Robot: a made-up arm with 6 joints. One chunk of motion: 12 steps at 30 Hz.
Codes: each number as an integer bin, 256 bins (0 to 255) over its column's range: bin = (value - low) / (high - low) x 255, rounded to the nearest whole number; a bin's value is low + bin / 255 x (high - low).
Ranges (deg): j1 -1..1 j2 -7.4..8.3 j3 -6.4..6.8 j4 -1.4..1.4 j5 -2.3..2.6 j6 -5.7..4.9
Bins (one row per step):
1: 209 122 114 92 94 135
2: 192 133 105 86 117 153
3: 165 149 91 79 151 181
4: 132 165 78 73 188 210
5: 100 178 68 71 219 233
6: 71 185 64 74 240 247
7: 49 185 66 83 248 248
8: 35 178 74 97 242 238
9: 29 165 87 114 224 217
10: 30 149 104 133 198 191
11: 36 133 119 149 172 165
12: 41 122 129 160 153 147
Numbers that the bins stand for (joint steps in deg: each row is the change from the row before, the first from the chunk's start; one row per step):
1: 0.639 0.111 -0.499 -0.390 -0.494 -0.088
2: 0.506 0.789 -0.965 -0.456 -0.052 0.660
3: 0.294 1.774 -1.689 -0.533 0.602 1.824
4: 0.035 2.759 -2.362 -0.598 1.313 3.029
5: -0.216 3.559 -2.880 -0.620 1.908 3.985
6: -0.443 3.990 -3.087 -0.587 2.312 4.567
7: -0.616 3.990 -2.984 -0.489 2.465 4.609
8: -0.725 3.559 -2.569 -0.335 2.350 4.193
9: -0.773 2.759 -1.896 -0.148 2.004 3.320
10: -0.765 1.774 -1.016 0.060 1.505 2.240
11: -0.718 0.789 -0.240 0.236 1.005 1.159
12: -0.678 0.111 0.278 0.357 0.640 0.411

